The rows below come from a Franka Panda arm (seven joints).
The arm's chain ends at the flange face. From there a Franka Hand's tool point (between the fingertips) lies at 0.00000 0.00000 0.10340 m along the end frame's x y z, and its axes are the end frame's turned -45 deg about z.
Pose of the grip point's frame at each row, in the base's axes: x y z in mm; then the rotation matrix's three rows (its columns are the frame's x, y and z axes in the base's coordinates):
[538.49, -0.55, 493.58], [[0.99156, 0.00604, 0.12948], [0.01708, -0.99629, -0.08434], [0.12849, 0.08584, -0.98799]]
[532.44, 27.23, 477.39], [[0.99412, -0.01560, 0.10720], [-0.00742, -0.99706, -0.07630], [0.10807, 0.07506, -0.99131]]
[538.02, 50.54, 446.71], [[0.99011, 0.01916, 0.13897], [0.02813, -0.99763, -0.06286], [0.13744, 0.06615, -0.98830]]
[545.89, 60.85, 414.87], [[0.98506, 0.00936, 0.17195], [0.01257, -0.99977, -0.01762], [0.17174, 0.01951, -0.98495]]
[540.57, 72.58, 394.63], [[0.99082, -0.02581, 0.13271], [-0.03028, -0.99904, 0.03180], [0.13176, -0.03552, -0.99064]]
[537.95, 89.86, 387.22], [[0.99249, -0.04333, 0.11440], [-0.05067, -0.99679, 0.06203], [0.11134, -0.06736, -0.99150]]
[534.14, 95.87, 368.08], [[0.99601, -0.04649, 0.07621], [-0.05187, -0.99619, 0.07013], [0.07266, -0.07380, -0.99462]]
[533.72, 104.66, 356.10], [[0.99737, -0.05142, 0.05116], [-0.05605, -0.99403, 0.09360], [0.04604, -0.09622, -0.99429]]
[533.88, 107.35, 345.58], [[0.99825, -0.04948, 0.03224], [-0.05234, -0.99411, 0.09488], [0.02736, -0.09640, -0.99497]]
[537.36, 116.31, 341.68], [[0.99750, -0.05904, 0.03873], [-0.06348, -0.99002, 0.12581], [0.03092, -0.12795, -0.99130]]
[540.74, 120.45, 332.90], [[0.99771, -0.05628, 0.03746], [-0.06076, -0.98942, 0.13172], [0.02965, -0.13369, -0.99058]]
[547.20, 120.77, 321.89], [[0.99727, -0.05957, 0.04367], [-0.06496, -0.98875, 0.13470], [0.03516, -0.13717, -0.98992]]
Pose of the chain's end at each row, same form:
[525.10, 8.17, 595.74], [[0.70541, -0.69687, 0.12948], [-0.69241, -0.71656, -0.08434], [0.15155, -0.03016, -0.98799]]
[521.36, 35.12, 579.89], [[0.69192, -0.71398, 0.10720], [-0.71027, -0.69978, -0.07630], [0.12949, -0.02334, -0.99131]]
[523.65, 57.04, 548.90], [[0.71366, -0.68657, 0.13897], [-0.68554, -0.72532, -0.06286], [0.14396, -0.05041, -0.98830]]
[528.11, 62.67, 516.71], [[0.70316, -0.68992, 0.17195], [-0.69806, -0.71583, -0.01762], [0.13523, -0.10764, -0.98495]]
[526.85, 69.29, 497.06], [[0.68237, -0.71887, 0.13271], [-0.72784, -0.68502, 0.03180], [0.06805, -0.11828, -0.99064]]
[526.12, 83.45, 489.74], [[0.67116, -0.73244, 0.11440], [-0.74067, -0.66901, 0.06203], [0.03110, -0.12636, -0.99150]]
[526.26, 88.62, 470.92], [[0.67141, -0.73716, 0.07621], [-0.74109, -0.66774, 0.07013], [-0.00081, -0.10356, -0.99462]]
[528.43, 94.98, 458.91], [[0.66889, -0.74161, 0.05116], [-0.74252, -0.66325, 0.09360], [-0.03548, -0.10059, -0.99429]]
[530.55, 97.54, 448.46], [[0.67088, -0.74086, 0.03224], [-0.73995, -0.66593, 0.09488], [-0.04882, -0.08751, -0.99497]]
[533.36, 103.30, 444.18], [[0.66359, -0.74709, 0.03873], [-0.74494, -0.65516, 0.12581], [-0.06861, -0.11234, -0.99130]]
[536.87, 106.83, 435.33], [[0.66569, -0.74528, 0.03746], [-0.74259, -0.65666, 0.13172], [-0.07357, -0.11550, -0.99058]]
[542.68, 106.84, 424.25], [[0.66305, -0.74730, 0.04367], [-0.74509, -0.65322, 0.13470], [-0.07213, -0.12186, -0.98992]]

